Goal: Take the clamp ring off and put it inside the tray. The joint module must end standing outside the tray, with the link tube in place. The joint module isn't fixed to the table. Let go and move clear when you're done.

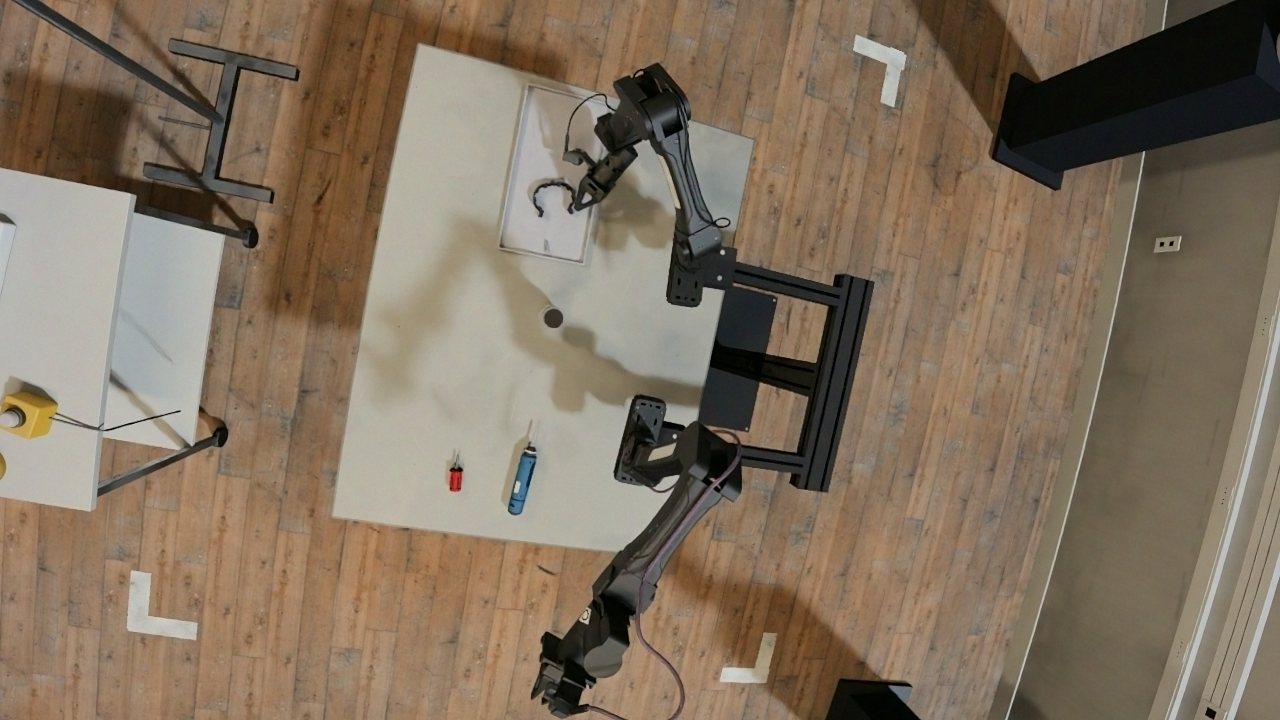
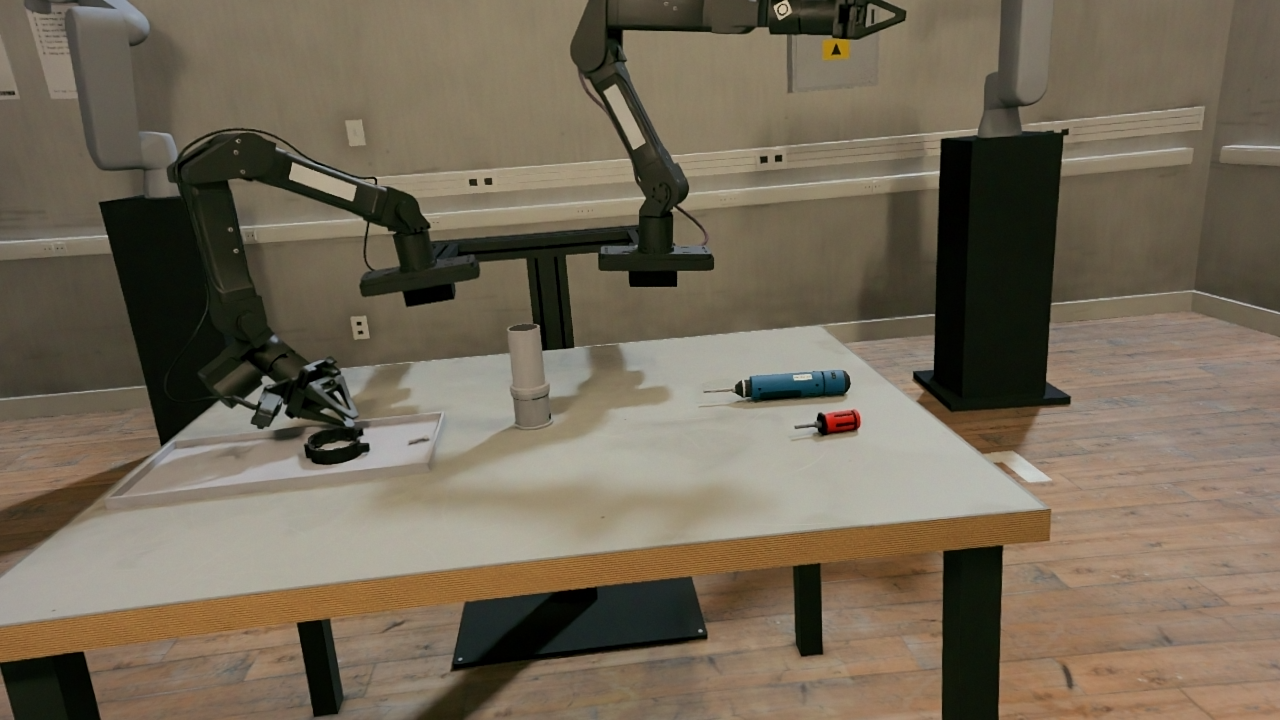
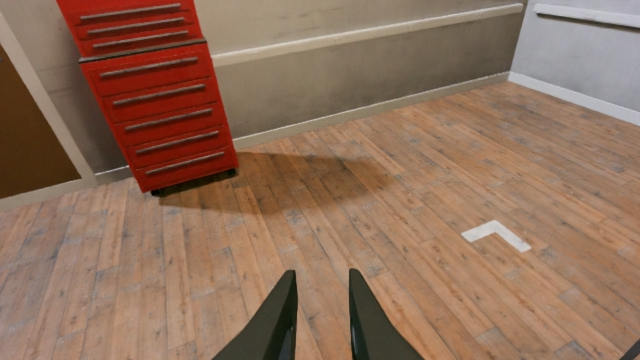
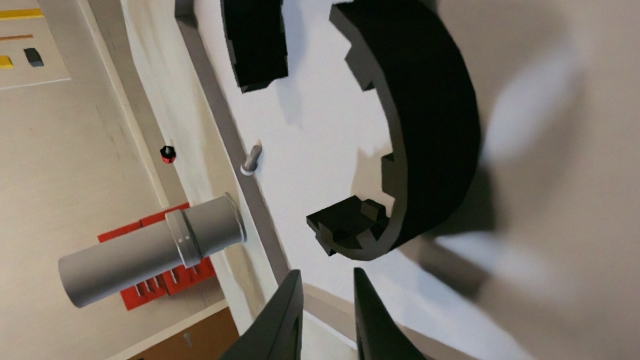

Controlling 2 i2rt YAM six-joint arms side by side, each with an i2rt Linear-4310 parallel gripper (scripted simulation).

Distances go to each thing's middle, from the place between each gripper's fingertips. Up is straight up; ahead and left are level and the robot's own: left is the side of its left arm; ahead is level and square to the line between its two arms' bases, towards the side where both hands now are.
My right gripper [image 2: 354,422] is now 7 cm short of the black clamp ring [image 2: 338,455], 1 cm to the left of it and 2 cm above it. Round my right hand: pale link tube [image 2: 524,340] (28 cm to the left, 8 cm above); white tray [image 2: 201,467] (8 cm ahead, 6 cm to the right, 3 cm below); grey joint module [image 2: 532,412] (28 cm to the left).
Now: the pale link tube 62 cm to the right of my left hand [image 1: 536,699], 47 cm below it and 11 cm ahead of it. The rest, counted from my left hand: white tray 96 cm to the right, 57 cm below, 19 cm ahead; black clamp ring 91 cm to the right, 56 cm below, 18 cm ahead; grey joint module 62 cm to the right, 55 cm below, 11 cm ahead.
